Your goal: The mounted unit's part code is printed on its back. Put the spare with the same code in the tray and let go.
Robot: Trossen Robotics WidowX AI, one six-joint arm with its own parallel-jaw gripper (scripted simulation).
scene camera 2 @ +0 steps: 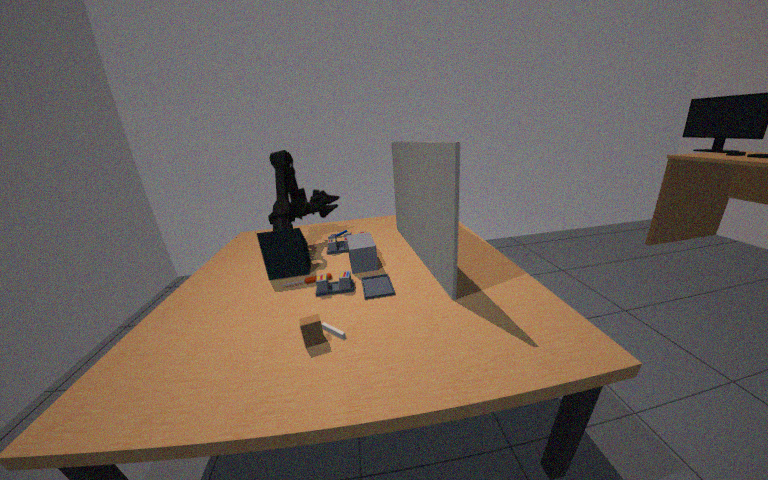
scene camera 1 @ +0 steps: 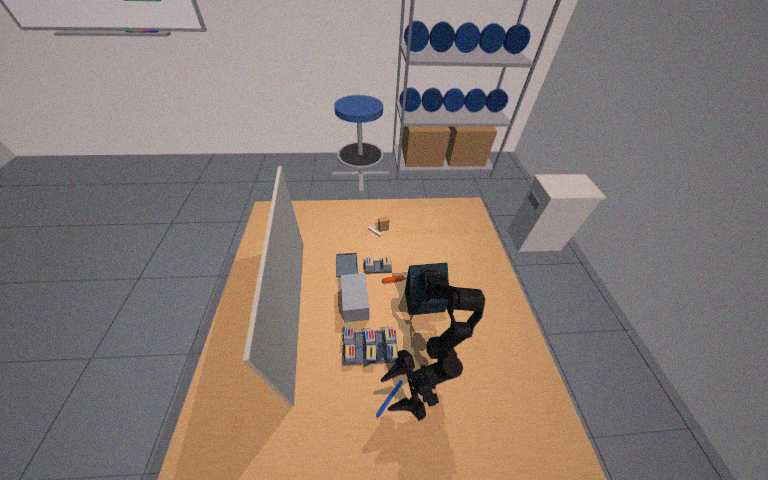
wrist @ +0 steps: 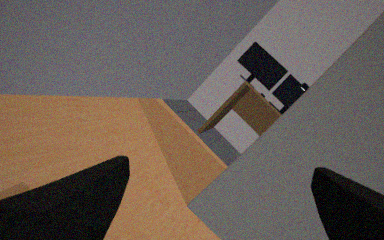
Scene:
One and the same spot on a tall grey panel: (wrist: 328, 126) is (scene camera 1: 275, 361).

